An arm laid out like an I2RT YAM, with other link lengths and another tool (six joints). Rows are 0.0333 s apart.
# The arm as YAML. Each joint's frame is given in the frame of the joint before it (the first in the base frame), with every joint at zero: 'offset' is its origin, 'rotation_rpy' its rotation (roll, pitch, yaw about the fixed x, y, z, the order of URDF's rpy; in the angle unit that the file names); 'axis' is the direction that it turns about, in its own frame. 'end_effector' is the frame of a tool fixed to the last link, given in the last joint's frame.
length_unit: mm
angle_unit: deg
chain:
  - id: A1
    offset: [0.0, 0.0, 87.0]
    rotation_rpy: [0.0, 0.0, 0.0]
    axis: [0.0, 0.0, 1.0]
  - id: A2
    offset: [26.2, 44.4, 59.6]
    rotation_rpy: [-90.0, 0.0, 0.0]
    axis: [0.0, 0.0, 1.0]
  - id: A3
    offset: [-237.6, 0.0, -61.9]
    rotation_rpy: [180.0, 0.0, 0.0]
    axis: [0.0, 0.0, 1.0]
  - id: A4
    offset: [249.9, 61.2, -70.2]
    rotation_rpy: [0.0, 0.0, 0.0]
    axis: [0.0, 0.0, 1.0]
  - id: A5
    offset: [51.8, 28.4, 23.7]
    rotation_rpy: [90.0, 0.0, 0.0]
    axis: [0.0, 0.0, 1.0]
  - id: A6
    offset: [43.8, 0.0, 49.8]
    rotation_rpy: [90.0, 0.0, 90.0]
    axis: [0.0, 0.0, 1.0]
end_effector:
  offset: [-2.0, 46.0, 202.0]
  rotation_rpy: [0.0, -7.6, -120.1]
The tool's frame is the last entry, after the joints.
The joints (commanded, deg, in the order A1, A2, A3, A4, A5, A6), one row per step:
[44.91, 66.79, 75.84, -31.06, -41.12, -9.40]
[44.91, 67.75, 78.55, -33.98, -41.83, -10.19]
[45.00, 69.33, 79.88, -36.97, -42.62, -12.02]
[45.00, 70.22, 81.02, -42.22, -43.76, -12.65]
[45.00, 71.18, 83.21, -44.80, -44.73, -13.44]
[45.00, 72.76, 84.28, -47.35, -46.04, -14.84]
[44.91, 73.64, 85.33, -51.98, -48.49, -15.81]
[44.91, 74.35, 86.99, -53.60, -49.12, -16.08]
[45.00, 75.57, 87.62, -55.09, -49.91, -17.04]
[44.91, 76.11, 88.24, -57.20, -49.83, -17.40]
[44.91, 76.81, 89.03, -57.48, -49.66, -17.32]
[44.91, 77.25, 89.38, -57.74, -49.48, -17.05]
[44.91, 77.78, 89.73, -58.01, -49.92, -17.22]
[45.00, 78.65, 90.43, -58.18, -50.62, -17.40]
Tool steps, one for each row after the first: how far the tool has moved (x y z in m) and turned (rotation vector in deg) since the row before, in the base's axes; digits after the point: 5 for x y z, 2 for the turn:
[-0.00416, -0.00153, 0.00541, -0.65, 0.26, 0.88]
[-0.00418, -0.00126, -0.00856, -2.06, 0.79, 1.38]
[-0.01263, -0.00795, -0.01146, -3.12, 3.34, 1.22]
[-0.00525, -0.00153, 0.00384, -0.54, 0.59, 1.12]
[-0.00594, -0.00124, -0.00631, -1.51, 1.41, 1.64]
[-0.01637, -0.00727, -0.00456, -1.95, 3.35, 2.25]
[-0.00309, -0.00064, 0.00439, -0.13, 0.52, 0.59]
[-0.00355, -0.00026, -0.00398, -0.91, 1.00, 1.09]
[-0.00244, -0.00371, -0.00336, -1.40, 1.08, 0.01]
[0.00196, 0.00130, 0.00033, -0.24, 0.12, -0.16]
[0.00096, 0.00040, -0.00094, -0.40, 0.39, -0.25]
[-0.00083, 0.00087, -0.00014, -0.06, 0.40, 0.39]
[-0.00109, 0.00235, 0.00099, 0.16, 0.44, 0.66]

